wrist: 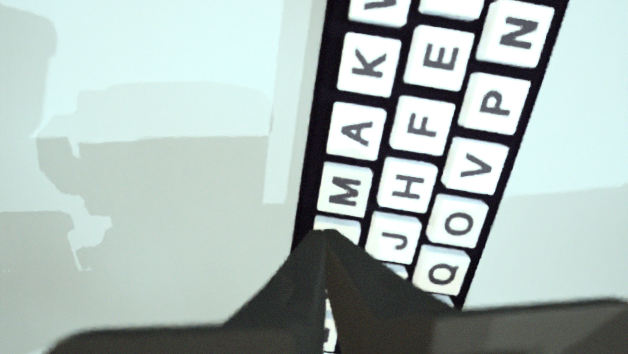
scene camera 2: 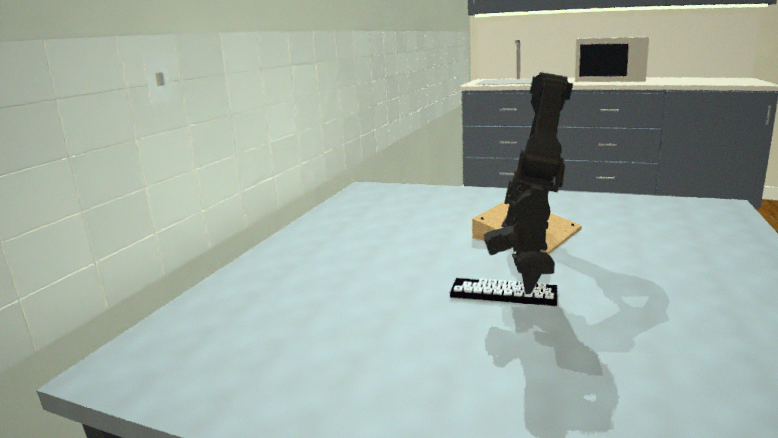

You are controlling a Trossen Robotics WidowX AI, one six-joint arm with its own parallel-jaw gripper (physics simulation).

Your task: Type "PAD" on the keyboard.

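Frame: origin at the arm's base, x ahead, y left, z up, level; centimetres.
Seen in the pictures: gripper, fingertip midpoint: [wrist: 322, 241] [scene camera 2: 527, 293].
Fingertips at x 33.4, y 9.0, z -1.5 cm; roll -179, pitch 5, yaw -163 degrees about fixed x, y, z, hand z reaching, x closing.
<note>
A point is followed by its place in that frame.
The black keyboard [scene camera 2: 473, 297] @[y -1.2, x 35.7, z -2.8 cm] [wrist: 327, 75] @[y 3.8, x 34.7, z -2.1 cm] with white keys lies flat on the table. My gripper [scene camera 2: 529, 292] @[y 9.0, x 33.4, z -1.5 cm] [wrist: 322, 241] @[y 9.0, x 33.4, z -1.5 cm] is shut and empty, pointing down with its tips at the D key [wrist: 351, 233] @[y 8.5, x 32.5, z -1.6 cm], next to the M key [wrist: 345, 190] @[y 7.0, x 33.2, z -1.6 cm]. The tips cover that key's letter and look to be on or very close to it; contact is hard to tell. In the wrist view the A key [wrist: 356, 131] @[y 5.1, x 33.4, z -1.6 cm] is beyond M, and the P key [wrist: 495, 103] @[y 3.2, x 29.8, z -1.6 cm] is in the right-hand row. The fingers hide several keys at the bottom.
A tan wooden board [scene camera 2: 563, 228] @[y 11.2, x -6.1, z -2.0 cm] lies behind the keyboard, partly hidden by the arm. The pale blue table [scene camera 2: 272, 337] @[y -31.4, x 60.8, z -3.3 cm] has a tiled wall [scene camera 2: 179, 179] on its left. Grey cabinets [scene camera 2: 604, 127] stand at the back. The arm's shadow falls across the table.
</note>
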